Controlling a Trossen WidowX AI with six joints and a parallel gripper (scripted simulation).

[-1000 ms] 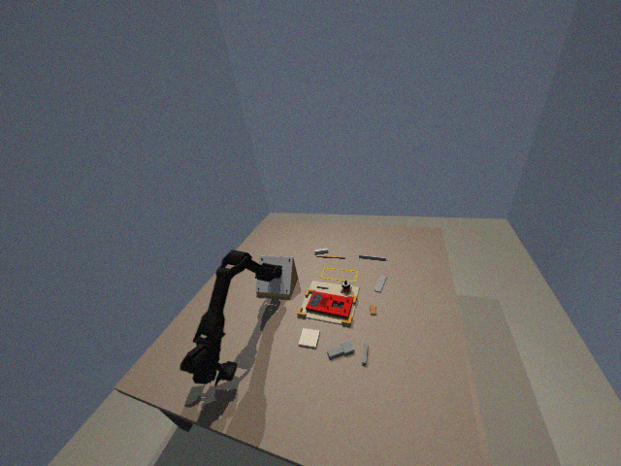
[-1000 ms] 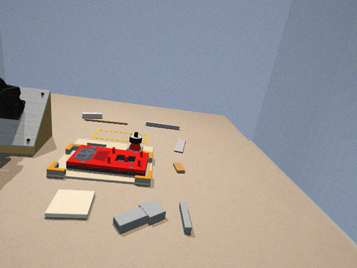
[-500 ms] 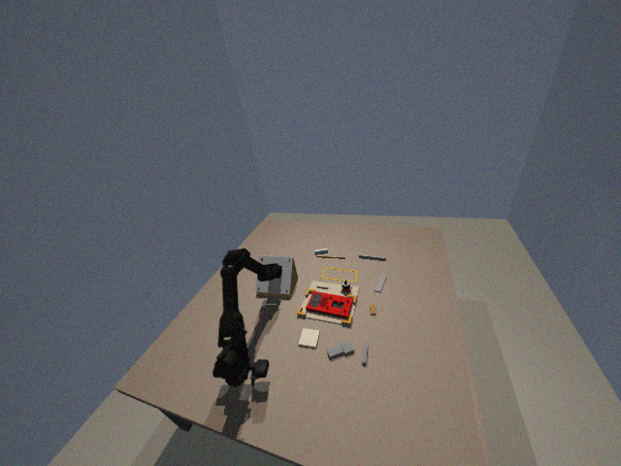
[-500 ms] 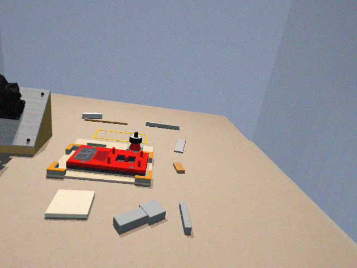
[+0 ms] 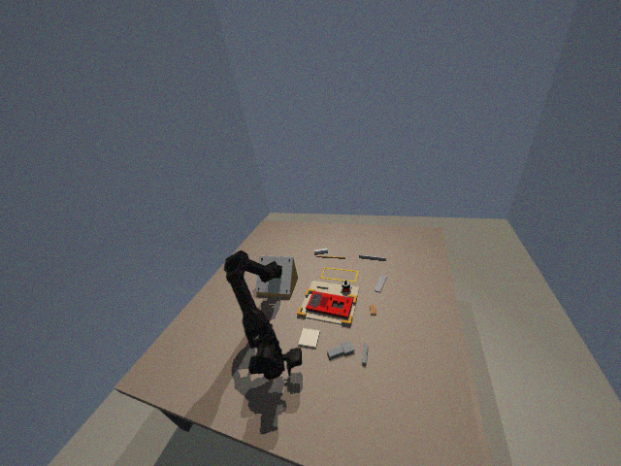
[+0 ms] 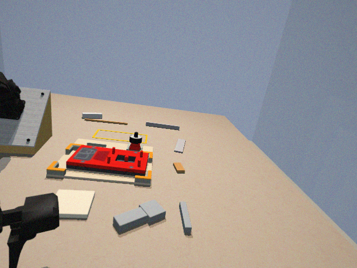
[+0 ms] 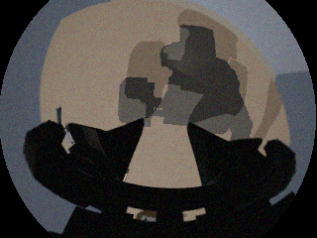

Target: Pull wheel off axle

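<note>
My gripper tip is 180 mm short of the dark wheel, 460 mm to the right of it and 30 mm below it. Round my gripper tip: white tile: 60 mm ahead, 170 mm to the left.
</note>
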